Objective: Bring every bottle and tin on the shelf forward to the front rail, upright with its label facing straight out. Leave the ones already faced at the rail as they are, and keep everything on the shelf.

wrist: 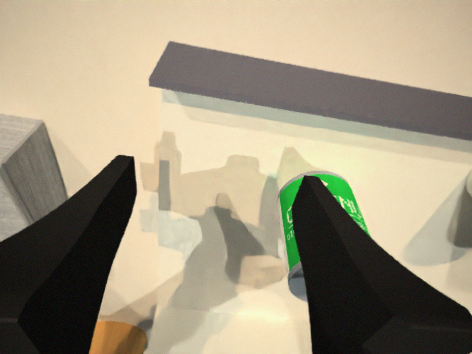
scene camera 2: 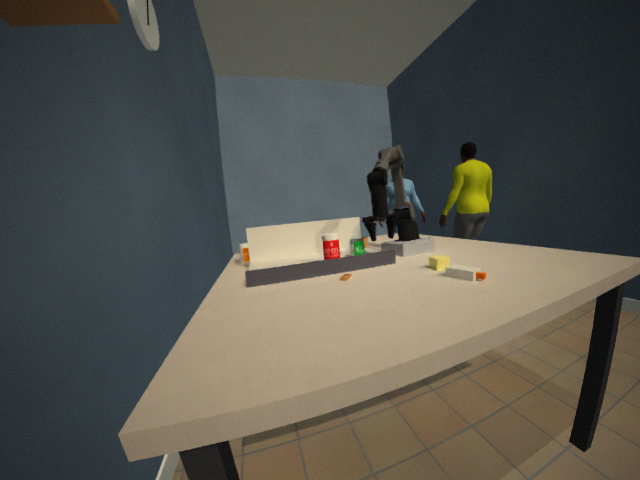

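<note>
The green tin [scene camera 2: 358, 246] [wrist: 345, 195] stands upright on the shelf [scene camera 2: 284, 242], with a gap between it and the dark front rail [scene camera 2: 320, 267] [wrist: 300, 87]. Green label lettering shows in the wrist view, partly covered by a finger. The red bottle [scene camera 2: 331, 248] with a white cap stands upright further left along the shelf, its label towards the rail side. My gripper [scene camera 2: 382, 237] [wrist: 219, 183] is open and empty above the shelf's right end. One finger overlaps the tin in the wrist view; whether they touch is unclear.
A grey block [scene camera 2: 413, 246] [wrist: 25, 170] lies beside the shelf's right end. An orange object [scene camera 2: 365, 241] [wrist: 119, 337] is behind that end. A white-and-orange container [scene camera 2: 245, 254] stands beyond the left end. A domino [scene camera 2: 345, 276], yellow block [scene camera 2: 439, 262] and white box [scene camera 2: 461, 272] lie in front. Two people stand behind.
</note>
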